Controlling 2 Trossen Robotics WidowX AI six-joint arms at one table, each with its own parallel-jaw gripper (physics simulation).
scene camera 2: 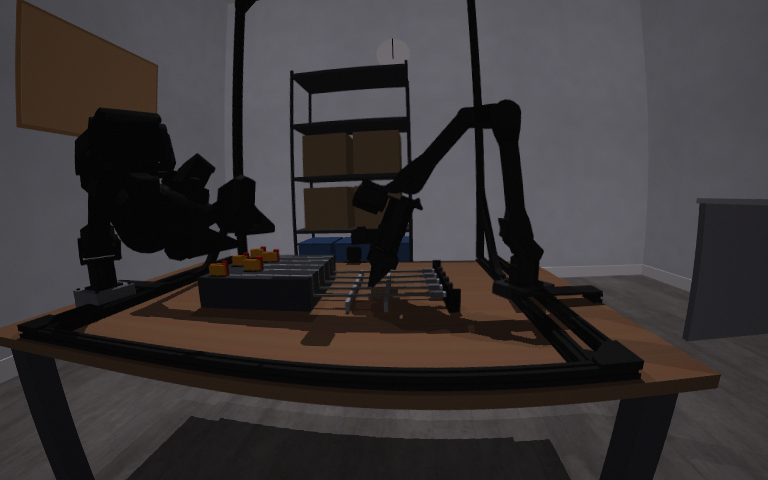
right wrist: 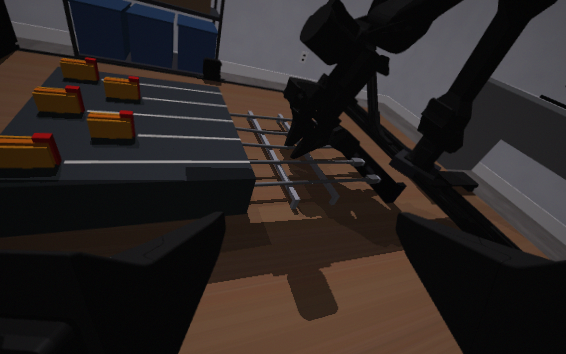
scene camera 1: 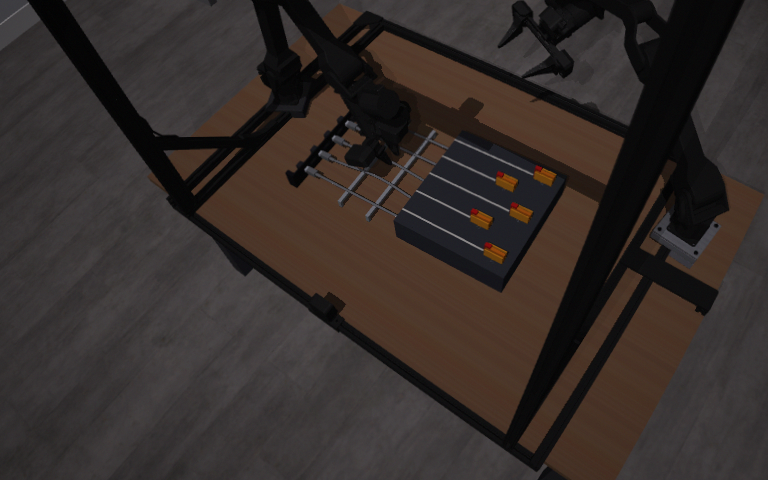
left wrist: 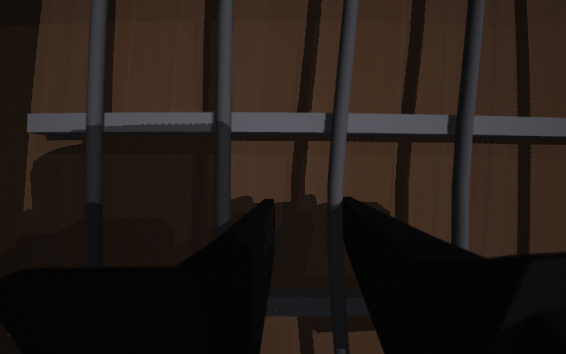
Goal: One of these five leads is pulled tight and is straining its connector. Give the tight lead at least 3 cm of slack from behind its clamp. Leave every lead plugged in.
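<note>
Five grey leads run from plugs at a black rail to orange clamps with red ends, such as the front one, on a dark block. My left gripper is partly open, low among the leads near the crossbars. In its wrist view one lead passes between the fingers, close against the right-hand finger, and bends there; it is not pinched. The left arm hides some plugs in scene camera 1. My right gripper is wide open and empty, well away from the leads.
Two pale crossbars lie across under the leads, between rail and block. Neighbouring leads run close on both sides of the left fingers. A black frame surrounds the work area on the wooden table.
</note>
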